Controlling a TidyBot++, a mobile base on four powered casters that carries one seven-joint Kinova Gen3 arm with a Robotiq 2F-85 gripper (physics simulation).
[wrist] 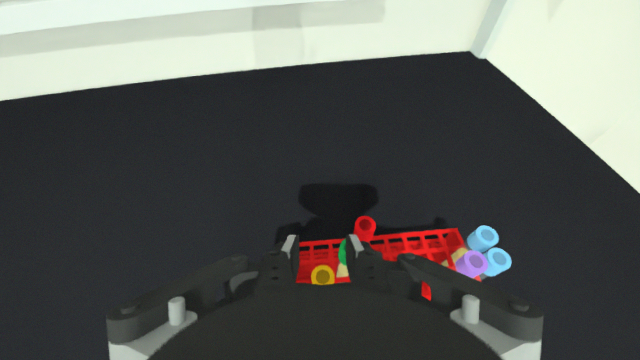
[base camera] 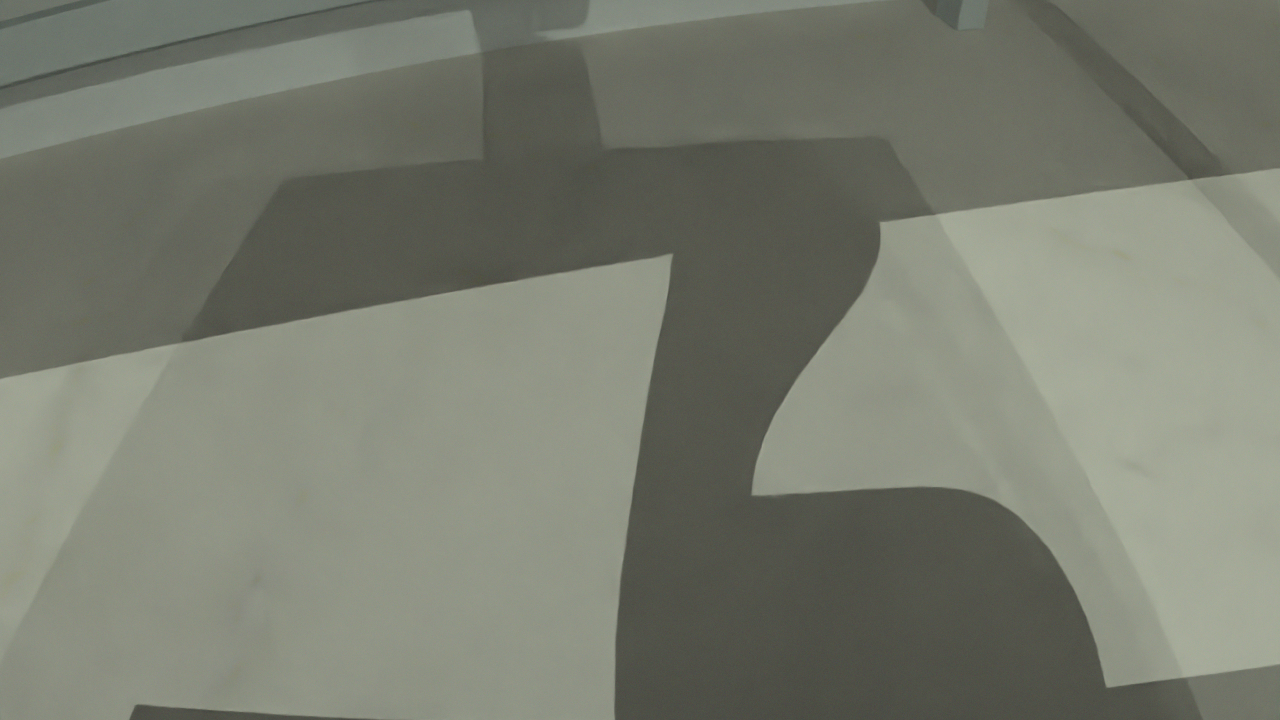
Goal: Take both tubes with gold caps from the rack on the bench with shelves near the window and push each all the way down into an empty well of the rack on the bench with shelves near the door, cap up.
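Frame: origin at the arm's base, x ahead, y left, z up, level; centimetres.
Seen in the pictures: gripper, fingertip midpoint: [wrist: 322, 248].
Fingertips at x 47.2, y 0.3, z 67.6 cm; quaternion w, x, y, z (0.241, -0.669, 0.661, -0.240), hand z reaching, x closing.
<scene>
Offsets run from my fingertips to a thing's top centre. "spot": to the spot under its first point. Level surfaces: height alone.
A red rack @[dx +1.1, dy -6.6, dz -10.1 cm] [wrist: 415, 243] stands on the black bench top in the wrist view, its near part hidden by the gripper. A tube with a gold cap @[dx -0.7, dy -0.2, dz -3.9 cm] [wrist: 322, 276] stands cap up at its left end. My gripper [wrist: 322, 248] is partly open and empty, above the rack; in the view the gold cap lies between and just below the fingertips. A green cap @[spot: dx +1.2, dy -1.8, dz -3.9 cm] [wrist: 343, 252] is partly hidden behind the right fingertip. A second gold cap and the other rack do not show.
A red cap @[dx +4.0, dy -4.0, dz -3.9 cm] [wrist: 365, 227] stands at the rack's far side, close to the right finger. Two light blue caps @[dx +2.9, dy -14.9, dz -3.9 cm] [wrist: 483, 238] @[dx +0.7, dy -15.1, dz -3.9 cm] [wrist: 498, 261] and a purple cap @[dx +0.5, dy -13.0, dz -3.9 cm] [wrist: 472, 263] stand at the right end. A pale wall rises behind the black bench top @[dz -15.8 cm] [wrist: 175, 150]. The base camera shows shadowed floor @[dz -107.2 cm] [base camera: 358, 447].
</scene>
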